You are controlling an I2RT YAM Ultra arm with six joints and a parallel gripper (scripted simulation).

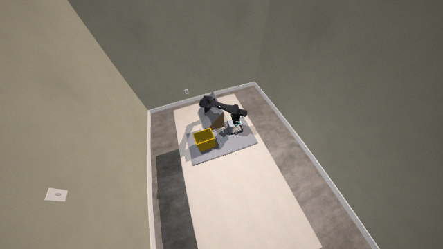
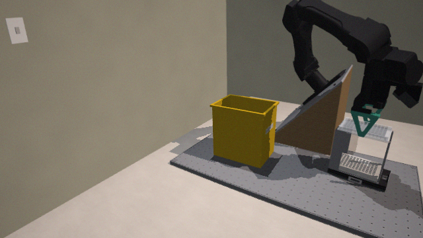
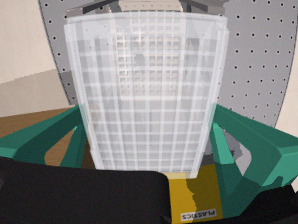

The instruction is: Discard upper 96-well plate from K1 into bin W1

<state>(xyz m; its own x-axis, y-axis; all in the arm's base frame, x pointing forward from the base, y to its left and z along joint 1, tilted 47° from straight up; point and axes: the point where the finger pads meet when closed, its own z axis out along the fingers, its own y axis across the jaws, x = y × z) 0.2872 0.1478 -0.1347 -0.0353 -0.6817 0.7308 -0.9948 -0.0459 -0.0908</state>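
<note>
My hand is 40 mm short of the tall grey post, 50 mm to the left of it and 70 mm above it. From my hand the other things lie so: yellow plastics bin W1: 90 mm ahead, 340 mm to the right, 60 mm below; thin post: 40 mm ahead, 70 mm to the left, 70 mm below.
</note>
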